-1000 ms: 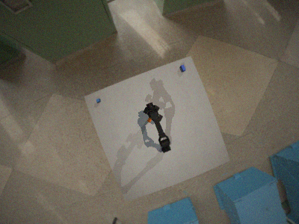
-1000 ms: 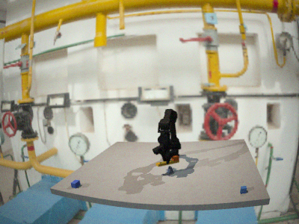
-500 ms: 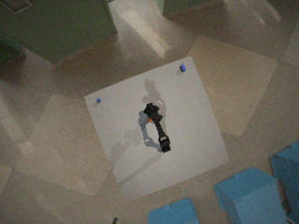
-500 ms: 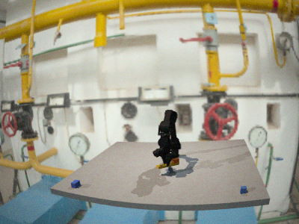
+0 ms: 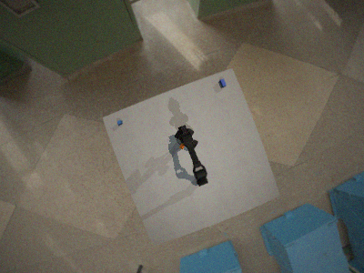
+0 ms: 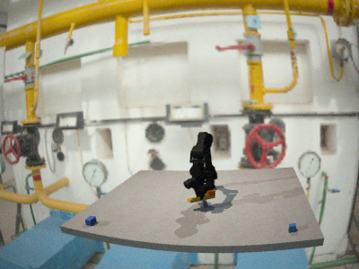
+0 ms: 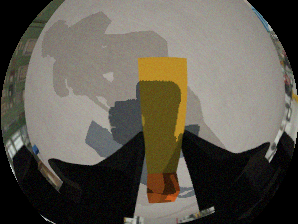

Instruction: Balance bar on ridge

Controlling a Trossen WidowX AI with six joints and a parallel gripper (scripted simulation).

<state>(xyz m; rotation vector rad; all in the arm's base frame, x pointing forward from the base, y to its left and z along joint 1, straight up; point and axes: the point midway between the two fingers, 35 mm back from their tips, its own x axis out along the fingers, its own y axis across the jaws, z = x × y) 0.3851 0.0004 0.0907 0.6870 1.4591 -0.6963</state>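
Now: the blue-grey ridge 2 cm behind my gripper tip, 2 cm to the left of it and 2 cm below it. Round my gripper tip: yellow bar 3 cm behind, 3 cm to the left, 1 cm above.
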